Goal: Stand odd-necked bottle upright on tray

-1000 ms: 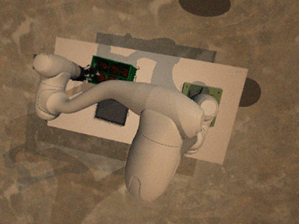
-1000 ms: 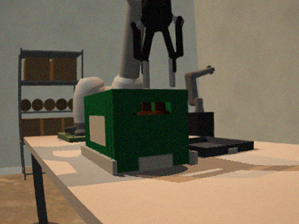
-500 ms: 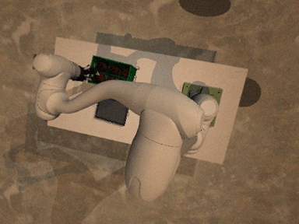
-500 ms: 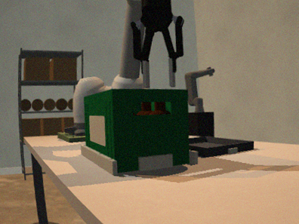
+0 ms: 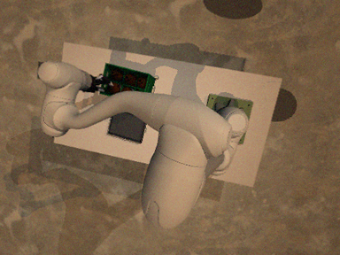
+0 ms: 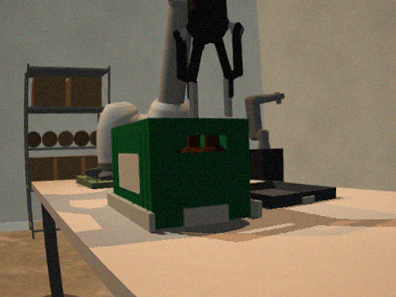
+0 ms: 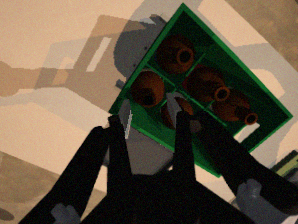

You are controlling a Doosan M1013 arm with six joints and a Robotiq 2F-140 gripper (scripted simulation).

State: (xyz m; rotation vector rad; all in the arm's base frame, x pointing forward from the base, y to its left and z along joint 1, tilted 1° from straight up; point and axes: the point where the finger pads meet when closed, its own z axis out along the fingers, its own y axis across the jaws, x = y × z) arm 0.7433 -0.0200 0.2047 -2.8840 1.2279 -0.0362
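The green crate lies 13 cm below my hand, 9 cm behind it and 4 cm to the right of it. Round my hand: brown bottle 12 cm below, 10 cm behind, 8 cm to the right; then dark tray 23 cm to the left, 20 cm below, 11 cm behind.
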